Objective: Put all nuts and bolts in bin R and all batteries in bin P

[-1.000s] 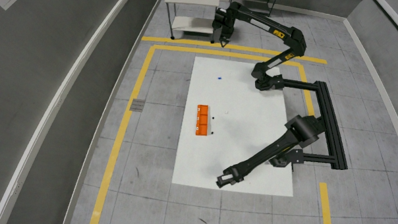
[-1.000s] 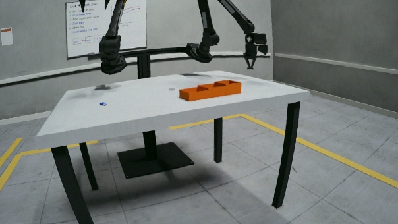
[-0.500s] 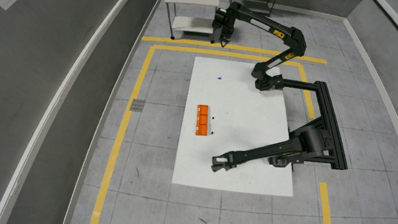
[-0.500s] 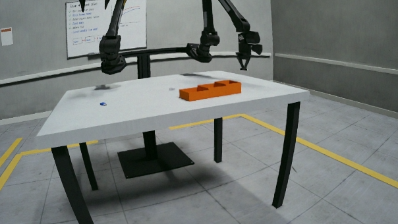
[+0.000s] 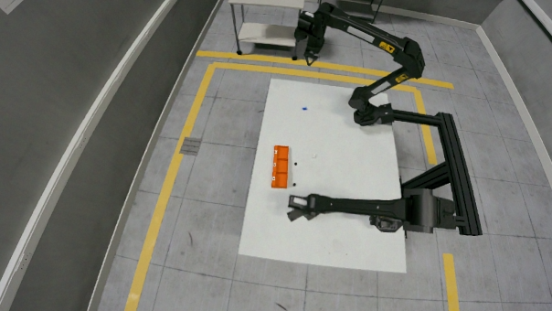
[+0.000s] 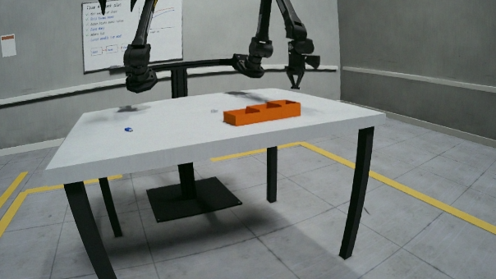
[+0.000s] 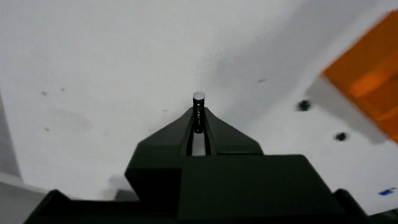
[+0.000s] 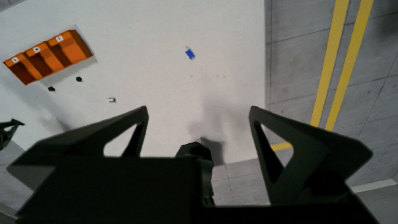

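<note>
Right now my left hand is 12 cm short of the orange bin, 26 cm to the left of it and 6 cm above it. Round my left hand: pale part: 8 cm behind, 34 cm to the right, 7 cm below; blue item: 4 cm behind, 68 cm to the right, 8 cm below; black elongated item: right at my left hand.
</note>
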